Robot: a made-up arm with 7 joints. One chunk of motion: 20 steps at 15 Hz.
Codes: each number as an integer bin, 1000 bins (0 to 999) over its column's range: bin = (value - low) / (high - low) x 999, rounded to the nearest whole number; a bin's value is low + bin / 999 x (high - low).
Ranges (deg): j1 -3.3..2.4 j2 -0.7..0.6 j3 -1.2..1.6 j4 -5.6..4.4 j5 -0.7..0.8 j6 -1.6..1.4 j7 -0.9..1
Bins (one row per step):
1: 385 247 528 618 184 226 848
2: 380 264 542 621 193 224 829
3: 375 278 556 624 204 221 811
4: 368 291 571 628 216 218 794
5: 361 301 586 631 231 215 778
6: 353 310 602 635 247 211 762
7: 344 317 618 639 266 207 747
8: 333 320 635 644 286 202 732
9: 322 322 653 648 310 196 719
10: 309 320 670 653 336 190 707
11: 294 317 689 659 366 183 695
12: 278 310 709 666 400 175 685
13: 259 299 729 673 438 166 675
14: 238 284 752 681 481 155 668
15: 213 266 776 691 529 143 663
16: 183 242 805 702 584 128 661
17: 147 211 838 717 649 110 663
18: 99 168 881 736 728 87 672
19: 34 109 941 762 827 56 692
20: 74 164 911 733 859 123 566
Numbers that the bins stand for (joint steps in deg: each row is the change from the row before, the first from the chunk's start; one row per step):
1: -1.103 -0.379 0.280 0.586 -0.424 -0.921 0.713
2: -1.132 -0.356 0.319 0.616 -0.410 -0.927 0.677
3: -1.160 -0.338 0.358 0.646 -0.394 -0.936 0.642
4: -1.200 -0.321 0.400 0.686 -0.376 -0.945 0.610
5: -1.240 -0.308 0.442 0.716 -0.353 -0.954 0.580
6: -1.286 -0.297 0.487 0.756 -0.329 -0.966 0.549
7: -1.337 -0.287 0.532 0.796 -0.301 -0.978 0.521
8: -1.400 -0.284 0.580 0.846 -0.271 -0.993 0.492
9: -1.463 -0.281 0.630 0.886 -0.235 -1.011 0.467
10: -1.537 -0.284 0.678 0.937 -0.195 -1.029 0.445
11: -1.623 -0.287 0.731 0.997 -0.150 -1.050 0.422
12: -1.714 -0.297 0.787 1.067 -0.099 -1.074 0.403
13: -1.822 -0.311 0.843 1.137 -0.042 -1.102 0.384
14: -1.942 -0.330 0.908 1.217 0.022 -1.135 0.370
15: -2.085 -0.354 0.975 1.317 0.094 -1.171 0.361
16: -2.256 -0.385 1.056 1.427 0.177 -1.216 0.357
17: -2.461 -0.425 1.149 1.577 0.274 -1.270 0.361
18: -2.735 -0.481 1.269 1.767 0.393 -1.339 0.378
19: -3.106 -0.558 1.437 2.028 0.542 -1.432 0.416
20: -2.878 -0.487 1.353 1.737 0.590 -1.231 0.176

